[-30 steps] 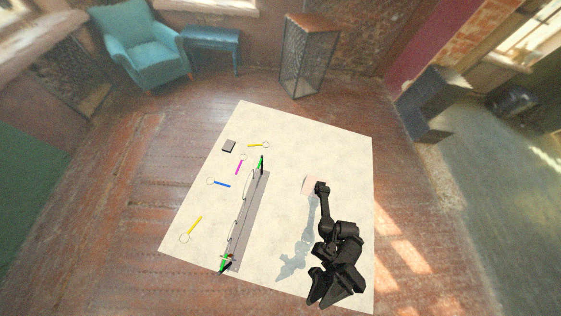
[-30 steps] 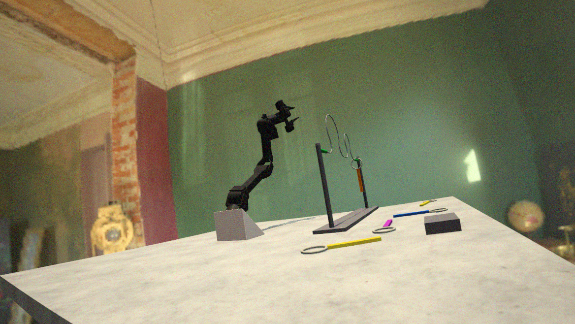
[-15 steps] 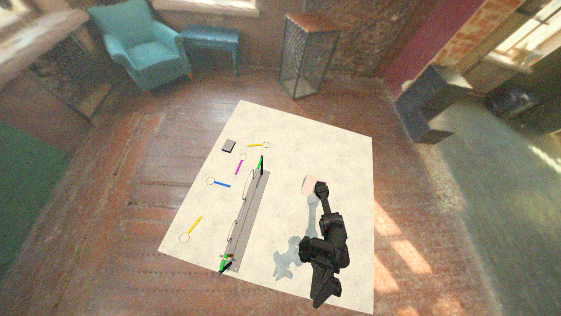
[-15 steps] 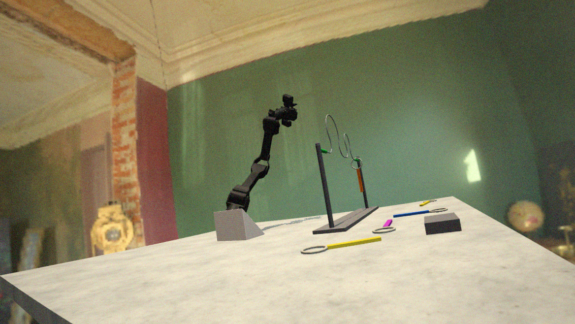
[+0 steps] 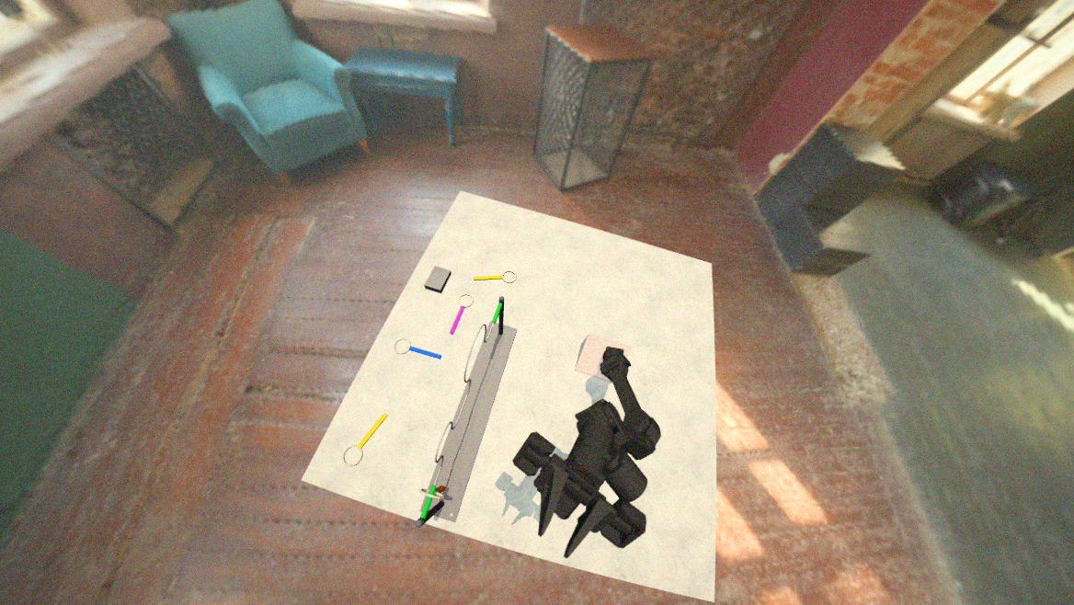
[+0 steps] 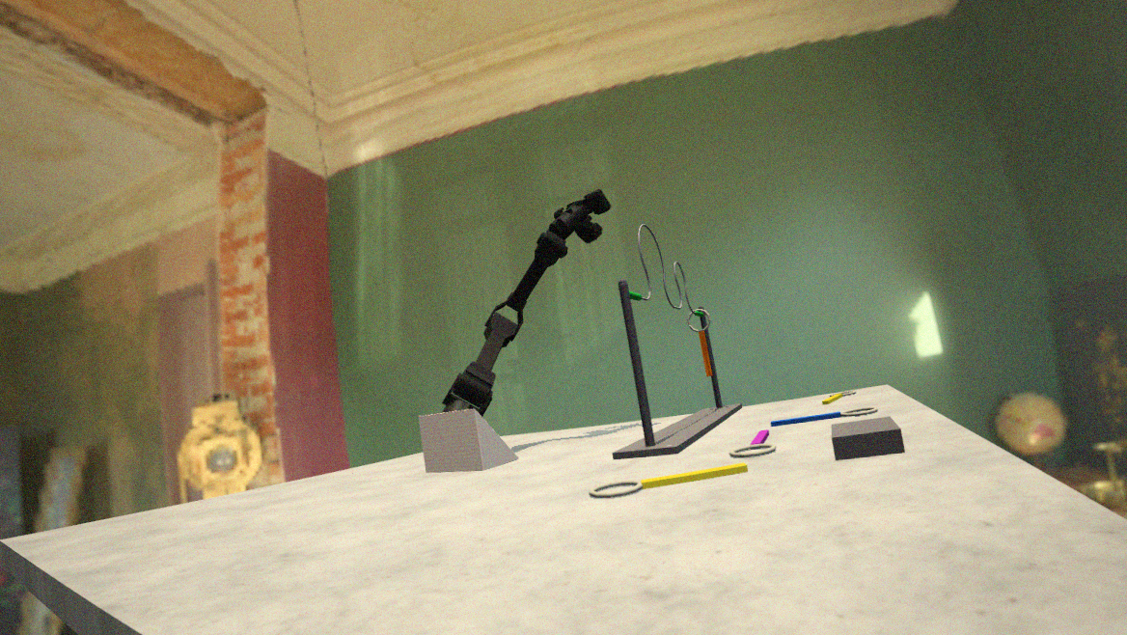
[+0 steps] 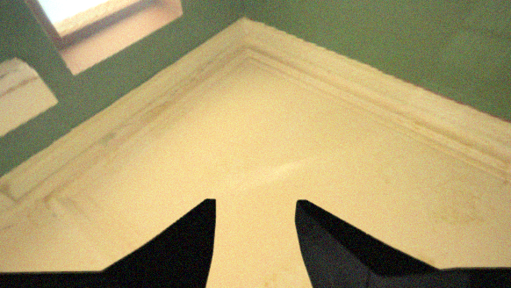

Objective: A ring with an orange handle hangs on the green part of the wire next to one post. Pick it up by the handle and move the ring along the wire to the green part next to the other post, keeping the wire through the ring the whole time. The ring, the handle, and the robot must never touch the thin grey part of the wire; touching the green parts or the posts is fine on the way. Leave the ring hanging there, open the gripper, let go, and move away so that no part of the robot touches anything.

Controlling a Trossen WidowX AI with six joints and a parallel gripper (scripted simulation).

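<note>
Right now the ring with orange handle is 21 cm ahead of my gripper tip, 3 cm to the left of it and 45 cm below it. Also, from my gripper tip: magenta-handled ring (35 cm ahead, 55 cm to the right, 66 cm below); blue-handled ring (47 cm ahead, 36 cm to the right, 66 cm below); ring with yellow handle (51 cm ahead, 2 cm to the right, 66 cm below).
</note>
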